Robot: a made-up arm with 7 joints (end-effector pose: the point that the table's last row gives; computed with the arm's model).
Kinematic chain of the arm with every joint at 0, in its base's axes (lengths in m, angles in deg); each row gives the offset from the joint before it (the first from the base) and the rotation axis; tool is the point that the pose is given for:
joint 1: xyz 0 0 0.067 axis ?
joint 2: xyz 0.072 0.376 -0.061 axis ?
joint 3: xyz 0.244 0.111 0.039 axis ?
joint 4: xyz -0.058 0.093 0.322 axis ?
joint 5: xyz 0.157 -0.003 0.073 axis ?
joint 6: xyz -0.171 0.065 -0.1 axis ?
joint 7: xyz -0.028 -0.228 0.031 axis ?
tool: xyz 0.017 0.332 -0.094
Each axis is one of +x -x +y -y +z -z.
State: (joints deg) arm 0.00 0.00 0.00 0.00 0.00 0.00 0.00
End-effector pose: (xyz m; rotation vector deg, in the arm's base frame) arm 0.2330 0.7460 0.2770 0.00 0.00 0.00
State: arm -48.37 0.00 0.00 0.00 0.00 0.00 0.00
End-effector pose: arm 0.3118 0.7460 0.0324 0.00 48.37 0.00
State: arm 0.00 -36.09 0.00 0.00 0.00 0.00 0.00
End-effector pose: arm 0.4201 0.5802 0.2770 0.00 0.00 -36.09
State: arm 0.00 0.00 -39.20 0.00 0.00 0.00 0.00
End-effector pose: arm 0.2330 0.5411 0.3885 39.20 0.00 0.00
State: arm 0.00 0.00 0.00 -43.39 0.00 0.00 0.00
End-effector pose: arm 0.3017 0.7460 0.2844 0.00 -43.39 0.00
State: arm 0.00 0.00 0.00 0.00 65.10 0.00 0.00
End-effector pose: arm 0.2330 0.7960 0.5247 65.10 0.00 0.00
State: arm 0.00 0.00 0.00 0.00 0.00 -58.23 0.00
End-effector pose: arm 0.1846 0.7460 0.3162 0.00 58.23 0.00
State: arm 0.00 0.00 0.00 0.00 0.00 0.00 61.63
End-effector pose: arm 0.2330 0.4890 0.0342 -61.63 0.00 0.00
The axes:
joint 1: -y
joint 2: +z
joint 3: -x
joint 4: +y
joint 5: +x
joint 6: -y
joint 7: -x

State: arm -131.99 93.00 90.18 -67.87 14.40 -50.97 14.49
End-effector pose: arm -0.0659 0.5613 0.4248 45.35 8.02 87.51
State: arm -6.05 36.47 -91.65 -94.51 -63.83 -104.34 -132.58
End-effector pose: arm 0.2443 -0.0967 -0.2059 -113.14 -18.16 103.03
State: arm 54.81 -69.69 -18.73 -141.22 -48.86 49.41 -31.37
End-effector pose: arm -0.0620 0.1383 0.5457 90.02 73.90 77.96
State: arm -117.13 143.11 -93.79 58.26 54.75 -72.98 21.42
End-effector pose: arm 0.0963 0.8149 -0.2117 -14.23 25.70 -33.35
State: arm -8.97 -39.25 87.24 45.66 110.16 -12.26 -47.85
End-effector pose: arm 0.6463 0.5843 0.0230 60.27 -33.36 -81.15
